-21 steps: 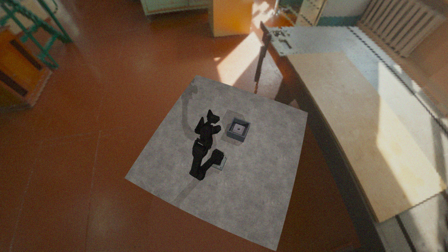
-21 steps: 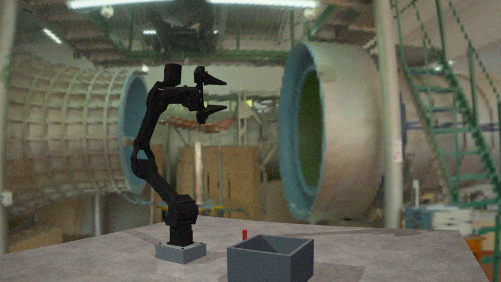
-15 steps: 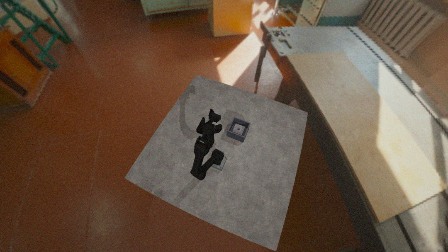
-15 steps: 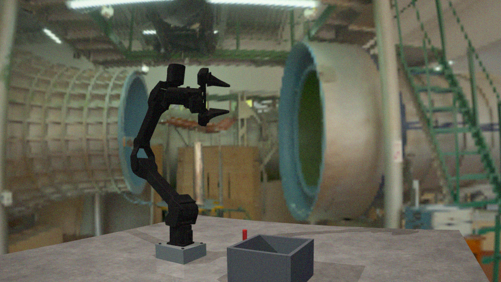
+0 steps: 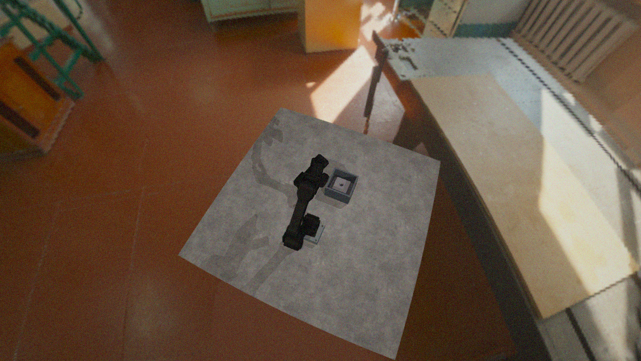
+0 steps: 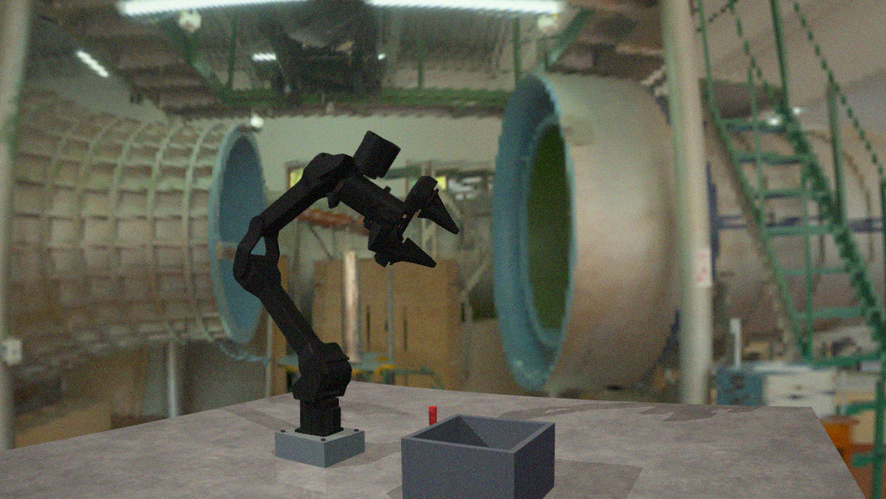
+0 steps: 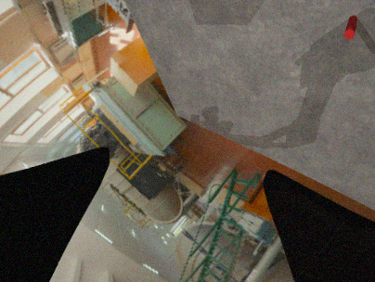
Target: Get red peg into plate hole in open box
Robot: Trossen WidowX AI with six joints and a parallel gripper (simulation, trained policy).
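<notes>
Right now my gripper tip is 32 cm above the red peg, 4 cm past it and 3 cm to the right of it. The rest, counted from my gripper tip: dark grey box 33 cm below, 17 cm to the right, 12 cm ahead; then pale plate 31 cm below, 17 cm to the right, 12 cm ahead.
</notes>
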